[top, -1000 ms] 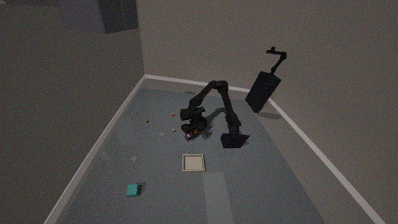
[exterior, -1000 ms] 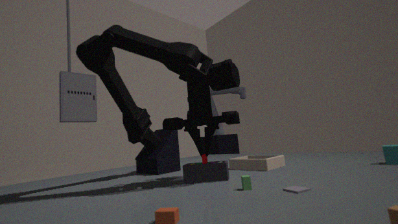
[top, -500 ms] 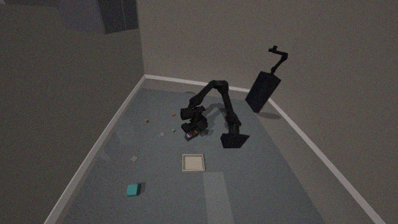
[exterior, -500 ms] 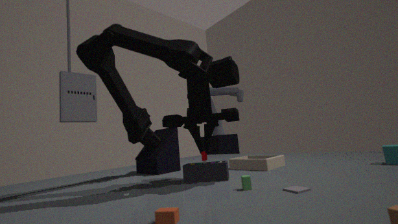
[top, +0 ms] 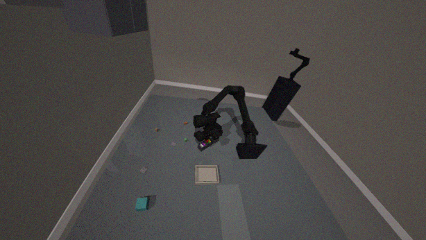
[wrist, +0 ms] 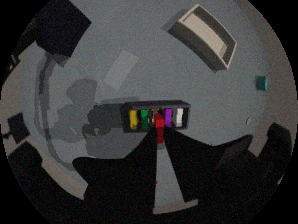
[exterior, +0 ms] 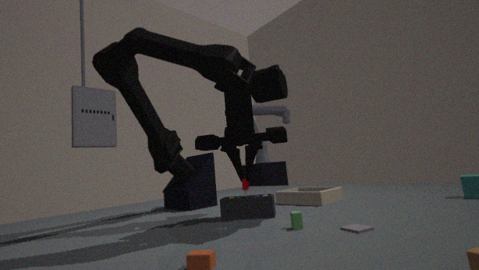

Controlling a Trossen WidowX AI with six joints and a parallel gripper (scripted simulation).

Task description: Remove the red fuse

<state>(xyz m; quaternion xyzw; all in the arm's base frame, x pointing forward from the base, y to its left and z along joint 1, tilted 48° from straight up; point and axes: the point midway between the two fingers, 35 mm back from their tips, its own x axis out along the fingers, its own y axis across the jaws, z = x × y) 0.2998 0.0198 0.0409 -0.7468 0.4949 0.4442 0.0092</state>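
Right now the cream tray is 10 mm behind my gripper tip, 210 mm to the left of it and 70 mm below it. From my gripper tip the other things lie so: orange cube: 170 mm ahead, 200 mm to the right, 60 mm below; then red fuse: 10 mm below; then green block: 140 mm ahead, 20 mm to the right, 60 mm below.
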